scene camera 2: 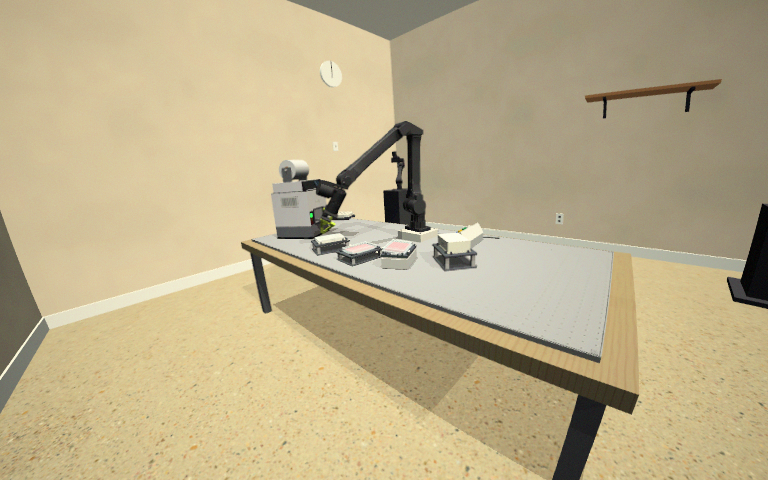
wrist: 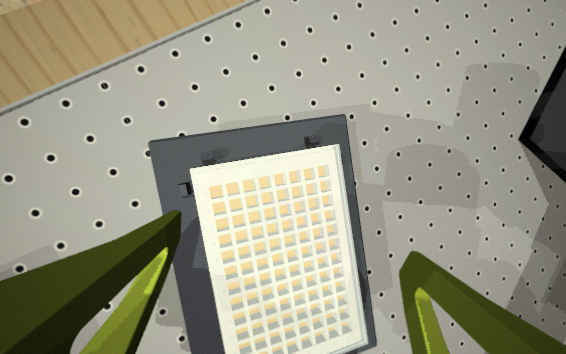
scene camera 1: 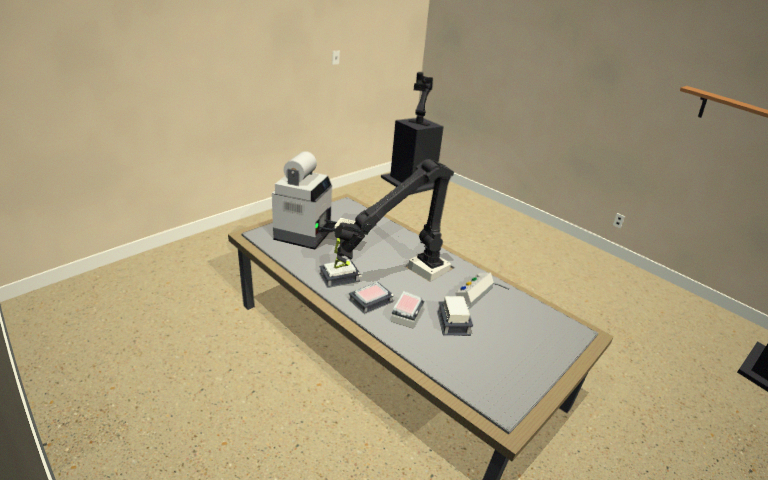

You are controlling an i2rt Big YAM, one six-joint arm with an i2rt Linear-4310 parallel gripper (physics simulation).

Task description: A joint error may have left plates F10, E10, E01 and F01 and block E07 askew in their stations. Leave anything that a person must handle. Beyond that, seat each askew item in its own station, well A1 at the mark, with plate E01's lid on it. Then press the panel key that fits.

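Observation:
My gripper (scene camera 1: pixel 342 263) (scene camera 2: pixel 326 226) (wrist: pixel 295 242) is open and empty above a white well plate (scene camera 1: pixel 339 269) (scene camera 2: pixel 330 239) (wrist: pixel 280 260) with yellowish wells. In the wrist view one finger shows on each side, with a wider gap on the right. The plate lies on a dark station (wrist: pixel 260 139) with small black stops; I cannot tell if it is fully seated. Two plates with pink tops, one (scene camera 1: pixel 372 292) (scene camera 2: pixel 359 248) on a dark station, one (scene camera 1: pixel 407 304) (scene camera 2: pixel 398 246) above a pale base, stand beyond. A cream block (scene camera 1: pixel 456 310) (scene camera 2: pixel 453 242) sits on a raised station. Labels are unreadable.
A grey machine (scene camera 1: pixel 292 217) (scene camera 2: pixel 291 212) with a white roll stands at the left end, with a pale plate (scene camera 1: pixel 344 222) (scene camera 2: pixel 344 215) beside it. The sloped key panel (scene camera 1: pixel 478 289) (scene camera 2: pixel 473 233) stands behind the block. The arm's base (scene camera 1: pixel 430 268) (scene camera 2: pixel 417 234) stands behind the stations.

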